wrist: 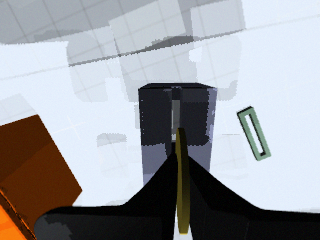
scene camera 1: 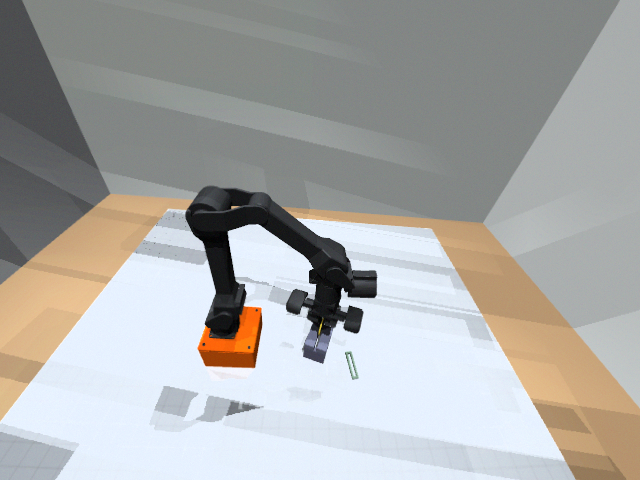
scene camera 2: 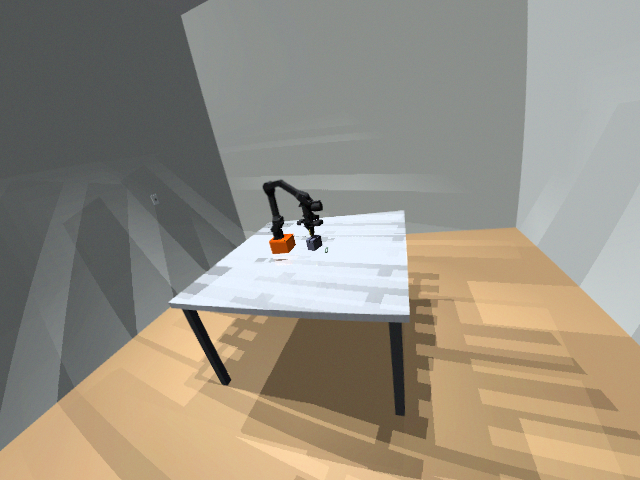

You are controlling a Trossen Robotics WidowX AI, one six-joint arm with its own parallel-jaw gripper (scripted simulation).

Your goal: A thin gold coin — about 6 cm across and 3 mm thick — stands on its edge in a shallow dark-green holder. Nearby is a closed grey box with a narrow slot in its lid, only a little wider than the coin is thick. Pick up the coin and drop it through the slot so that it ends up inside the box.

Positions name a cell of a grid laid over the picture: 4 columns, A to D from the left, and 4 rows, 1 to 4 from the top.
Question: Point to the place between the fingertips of my gripper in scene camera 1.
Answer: At C3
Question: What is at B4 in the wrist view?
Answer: My gripper.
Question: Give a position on a gold coin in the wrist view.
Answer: C4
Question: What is my gripper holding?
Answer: A gold coin.
